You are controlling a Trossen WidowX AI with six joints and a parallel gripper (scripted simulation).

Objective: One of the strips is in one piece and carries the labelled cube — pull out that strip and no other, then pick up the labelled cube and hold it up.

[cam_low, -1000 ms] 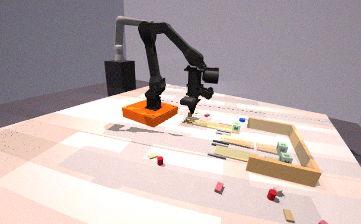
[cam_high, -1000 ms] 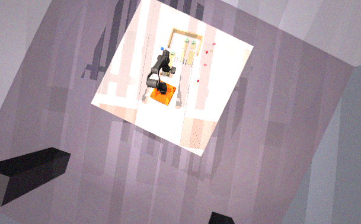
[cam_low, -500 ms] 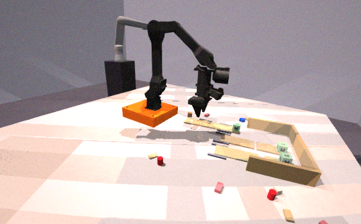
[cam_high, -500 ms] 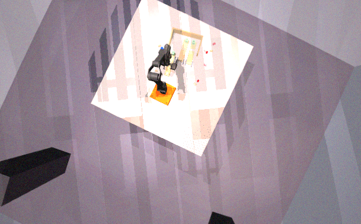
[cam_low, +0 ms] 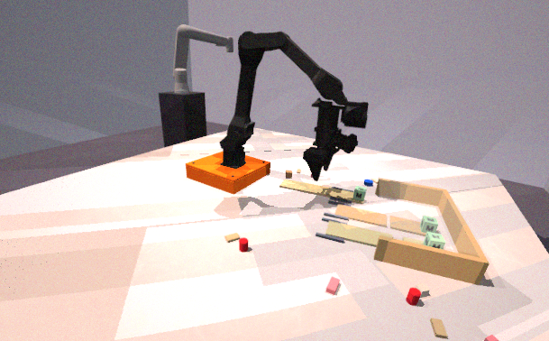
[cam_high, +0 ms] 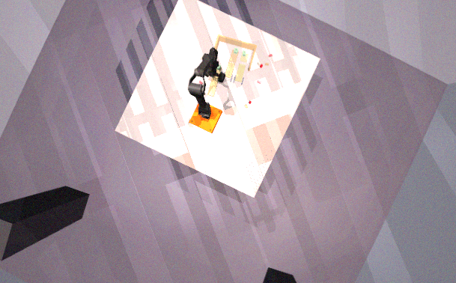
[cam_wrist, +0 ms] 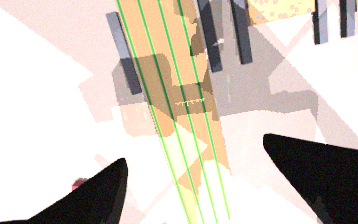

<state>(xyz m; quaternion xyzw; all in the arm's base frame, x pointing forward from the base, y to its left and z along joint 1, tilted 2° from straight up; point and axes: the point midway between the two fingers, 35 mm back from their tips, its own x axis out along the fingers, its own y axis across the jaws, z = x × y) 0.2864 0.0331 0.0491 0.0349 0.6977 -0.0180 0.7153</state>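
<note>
Right now my gripper tip is 5 cm above the green-lined tan strip and 1 cm short of it. From my gripper tip the other things lie so: blue disc 14 cm ahead, 13 cm to the left, 5 cm below.
</note>
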